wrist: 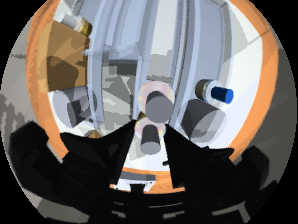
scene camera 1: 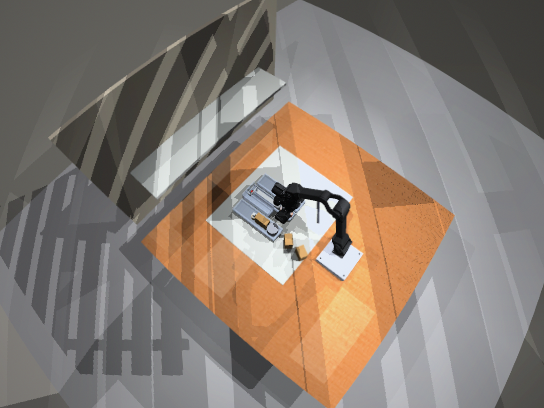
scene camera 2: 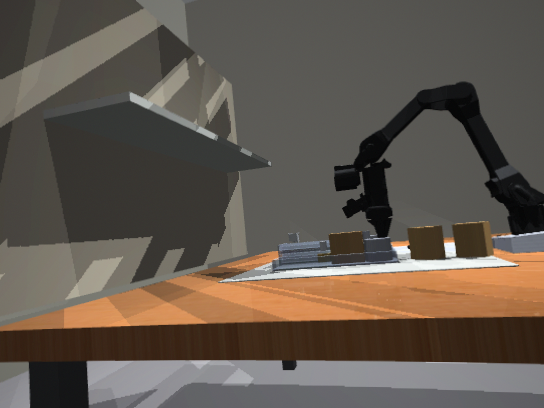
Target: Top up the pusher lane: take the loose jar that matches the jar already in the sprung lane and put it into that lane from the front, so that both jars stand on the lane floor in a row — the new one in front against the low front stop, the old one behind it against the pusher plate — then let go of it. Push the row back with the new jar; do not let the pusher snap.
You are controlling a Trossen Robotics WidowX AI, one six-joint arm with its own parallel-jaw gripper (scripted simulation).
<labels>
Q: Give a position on a grey round piece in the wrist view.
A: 72, 106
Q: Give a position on a brown box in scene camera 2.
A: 348, 242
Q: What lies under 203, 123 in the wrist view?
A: A grey round piece.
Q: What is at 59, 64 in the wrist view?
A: A brown box.
</labels>
